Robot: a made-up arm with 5 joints.
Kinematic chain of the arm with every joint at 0, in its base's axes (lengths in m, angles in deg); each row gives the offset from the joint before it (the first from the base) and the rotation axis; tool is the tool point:
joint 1: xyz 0 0 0.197 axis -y
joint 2: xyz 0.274 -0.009 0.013 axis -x
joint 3: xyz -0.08 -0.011 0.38 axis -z
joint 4: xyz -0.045 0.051 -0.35 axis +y
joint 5: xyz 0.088 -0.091 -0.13 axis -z
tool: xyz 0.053 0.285 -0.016
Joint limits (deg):
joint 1: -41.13..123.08
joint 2: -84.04..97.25
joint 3: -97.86..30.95
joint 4: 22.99..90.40
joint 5: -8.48..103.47
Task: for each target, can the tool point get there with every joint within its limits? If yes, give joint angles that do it. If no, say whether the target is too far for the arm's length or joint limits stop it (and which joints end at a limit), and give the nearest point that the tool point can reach.
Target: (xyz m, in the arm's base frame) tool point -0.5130 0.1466 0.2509
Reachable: no: joint limits stop it (at a limit: joint 1, joint 2, joint 3, joint 5) | nearest point -0.3402 0.1518 0.2504 | short by 0.173 m
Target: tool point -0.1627 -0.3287 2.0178
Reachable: no: too far | nearest point -0.0456 -0.1025 0.7075 | short by 1.335 m
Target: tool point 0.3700 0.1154 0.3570
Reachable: yes | joints 76.87 -6.61 -87.34 48.23 79.74
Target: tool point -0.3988 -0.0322 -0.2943
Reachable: no: joint limits stop it (at a limit: joint 1, joint 4, joint 5) | nearest point -0.1869 -0.0234 -0.1535 | short by 0.255 m
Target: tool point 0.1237 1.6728 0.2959
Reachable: no: too far | nearest point 0.1073 0.3635 0.2828 | short by 1.309 m
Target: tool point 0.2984 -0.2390 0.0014
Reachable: yes | joints 9.88 51.50 -8.27 49.90 59.58
